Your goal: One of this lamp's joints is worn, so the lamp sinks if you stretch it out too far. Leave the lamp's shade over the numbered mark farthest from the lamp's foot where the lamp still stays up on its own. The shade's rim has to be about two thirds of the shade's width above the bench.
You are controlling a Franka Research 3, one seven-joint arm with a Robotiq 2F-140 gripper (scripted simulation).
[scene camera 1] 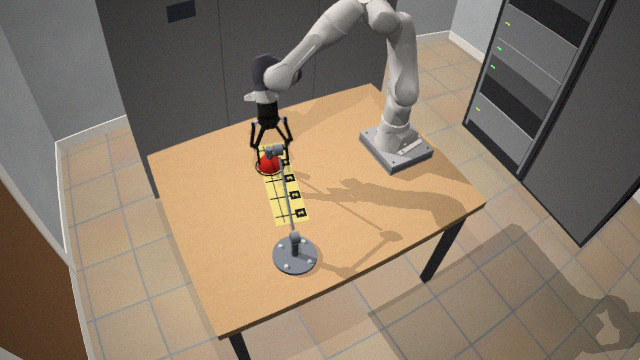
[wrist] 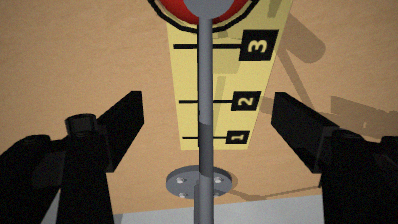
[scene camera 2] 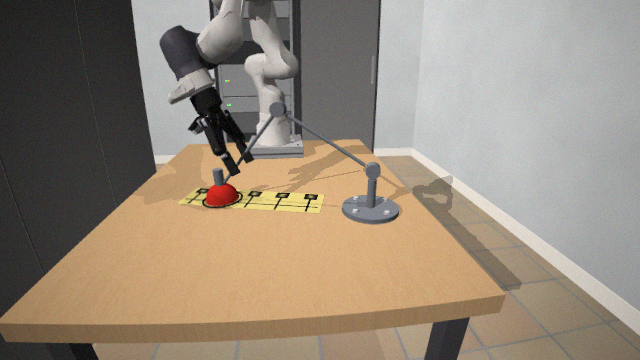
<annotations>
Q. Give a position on a yellow numbered strip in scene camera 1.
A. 299,213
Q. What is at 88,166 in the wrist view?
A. The gripper.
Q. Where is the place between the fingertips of the gripper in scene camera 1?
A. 273,161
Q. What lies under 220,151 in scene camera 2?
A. The gripper.
</annotations>
